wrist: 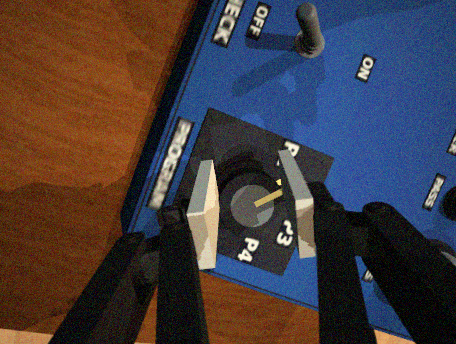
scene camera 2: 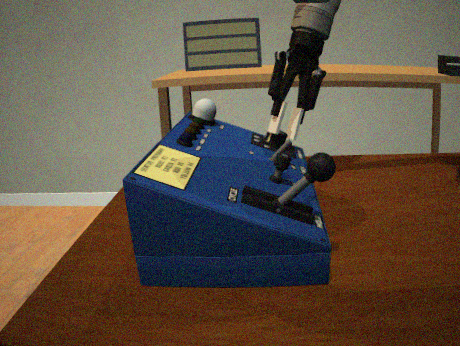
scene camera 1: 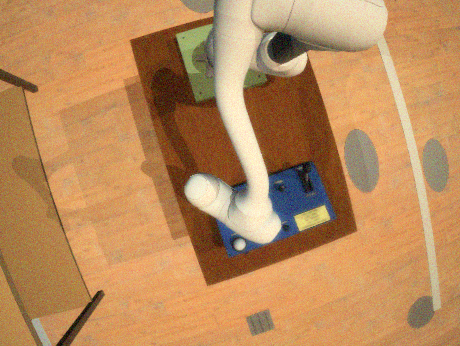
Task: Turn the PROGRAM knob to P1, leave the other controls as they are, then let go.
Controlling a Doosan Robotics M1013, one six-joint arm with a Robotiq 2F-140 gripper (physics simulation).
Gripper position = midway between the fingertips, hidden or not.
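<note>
A ball-topped lever [scene camera 2: 321, 167] is visible, and so is the gripper [scene camera 2: 281, 136]. The wrist view also shows the gripper [wrist: 247, 176].
</note>
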